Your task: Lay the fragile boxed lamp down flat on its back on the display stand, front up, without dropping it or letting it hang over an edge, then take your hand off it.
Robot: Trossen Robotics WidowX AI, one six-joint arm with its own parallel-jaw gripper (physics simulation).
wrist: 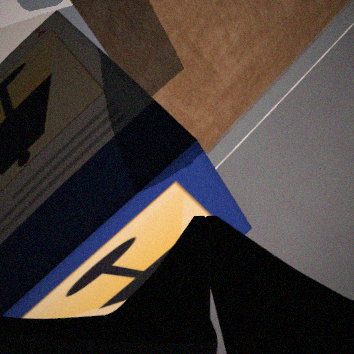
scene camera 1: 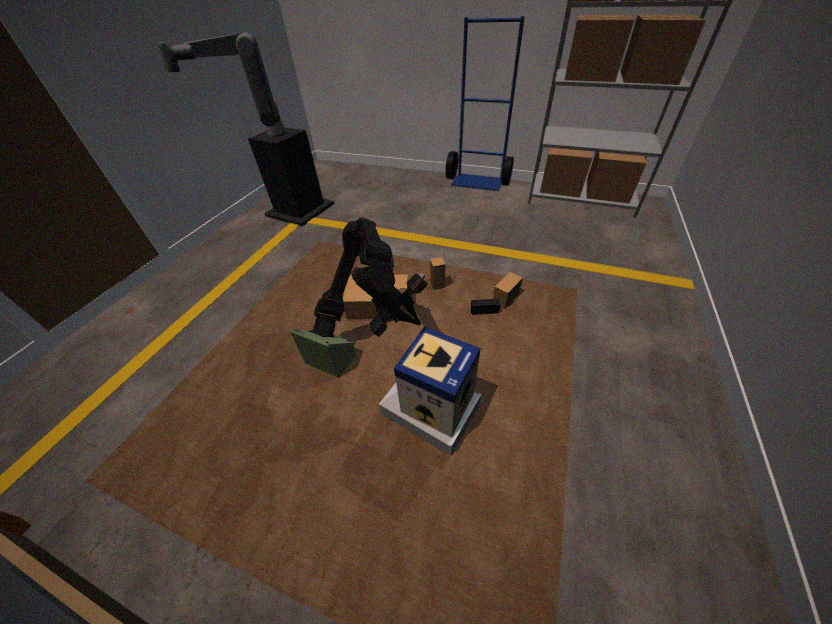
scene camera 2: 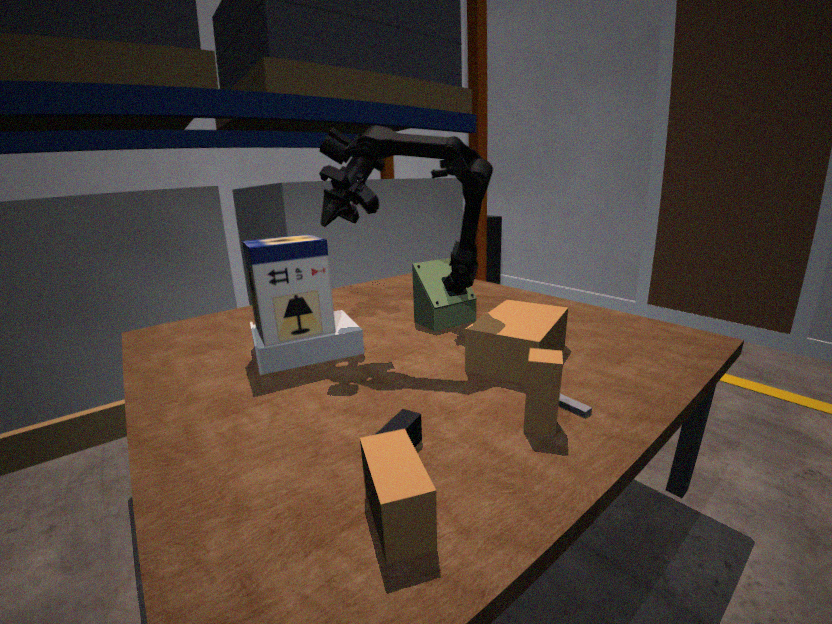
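Where they show: gripper, between the fingertips: [wrist: 203, 226] [scene camera 1: 420, 324] [scene camera 2: 322, 225]; arm's base, origin of its link: [scene camera 1: 322, 334] [scene camera 2: 454, 285].
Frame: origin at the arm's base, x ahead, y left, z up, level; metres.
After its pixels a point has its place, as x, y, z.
Observation:
The boxed lamp [scene camera 1: 438, 359] @(0.470, -0.034, 0.177) [scene camera 2: 290, 291] @(0.479, 0.049, 0.071) [wrist: 140, 246] @(0.424, -0.009, 0.177) stands upright on the white display stand [scene camera 1: 390, 404] @(0.341, -0.102, -0.046) [scene camera 2: 308, 354] @(0.459, 0.061, -0.083). Its blue and yellow end with a lamp picture faces up, and a grey printed face with a lamp symbol faces the side. My gripper [scene camera 1: 409, 316] @(0.385, 0.030, 0.207) [scene camera 2: 332, 213] @(0.385, 0.030, 0.207) [wrist: 203, 226] @(0.385, 0.030, 0.207) is shut and empty. It hangs in the air above and behind the box's upper edge, apart from it. In the wrist view the dark fingers cover part of the box's yellow top.
The arm's green base [scene camera 1: 323, 352] @(0.071, -0.071, 0.018) [scene camera 2: 438, 303] @(0.081, 0.038, -0.030) stands on the brown table. A large tan box [scene camera 1: 358, 294] @(-0.014, 0.236, -0.010) [scene camera 2: 515, 337] @(0.123, 0.386, -0.010), smaller tan boxes [scene camera 1: 437, 270] @(0.204, 0.503, -0.006) [scene camera 1: 508, 287] @(0.499, 0.544, -0.021) [scene camera 2: 401, 495] @(0.509, 0.630, -0.021) [scene camera 2: 545, 396] @(0.209, 0.548, -0.039) and a black block [scene camera 1: 484, 306] @(0.440, 0.446, -0.066) [scene camera 2: 404, 424] @(0.418, 0.464, -0.060) lie nearby. A hand truck [scene camera 1: 476, 181], a shelf rack [scene camera 1: 599, 139] and another arm's pedestal [scene camera 1: 286, 173] stand behind.

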